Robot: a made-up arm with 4 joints.
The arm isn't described. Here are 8 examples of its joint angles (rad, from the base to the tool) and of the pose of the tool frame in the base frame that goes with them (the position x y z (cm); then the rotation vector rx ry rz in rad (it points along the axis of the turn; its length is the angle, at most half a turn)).
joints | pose
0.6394 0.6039 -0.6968 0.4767 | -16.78 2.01 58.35 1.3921 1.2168 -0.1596
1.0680 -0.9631 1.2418 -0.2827 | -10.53 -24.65 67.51 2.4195 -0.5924 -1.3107
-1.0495 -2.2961 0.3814 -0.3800 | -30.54 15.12 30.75 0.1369 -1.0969 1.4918
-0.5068 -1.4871 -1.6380 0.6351 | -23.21 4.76 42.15 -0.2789 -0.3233 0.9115
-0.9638 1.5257 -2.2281 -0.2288 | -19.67 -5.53 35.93 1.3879 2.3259 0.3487
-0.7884 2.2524 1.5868 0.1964 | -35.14 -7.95 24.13 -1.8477 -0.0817 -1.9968
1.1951 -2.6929 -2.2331 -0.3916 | -28.19 -18.41 50.66 -0.5894 -0.6244 0.0225
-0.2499 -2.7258 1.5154 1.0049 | -43.20 4.36 54.15 -2.5024 0.4538 -0.3345
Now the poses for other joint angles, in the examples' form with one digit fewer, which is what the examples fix.
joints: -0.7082 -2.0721 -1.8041 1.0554
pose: -23.4 3.5 37.8 -0.387 -0.849 1.159
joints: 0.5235 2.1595 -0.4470 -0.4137
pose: -24.9 4.4 52.2 1.061 2.927 0.063
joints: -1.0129 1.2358 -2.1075 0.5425
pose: -18.8 -1.4 36.9 0.577 2.016 -0.468
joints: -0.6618 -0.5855 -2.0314 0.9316
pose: -21.8 3.0 42.6 -0.185 0.567 0.524
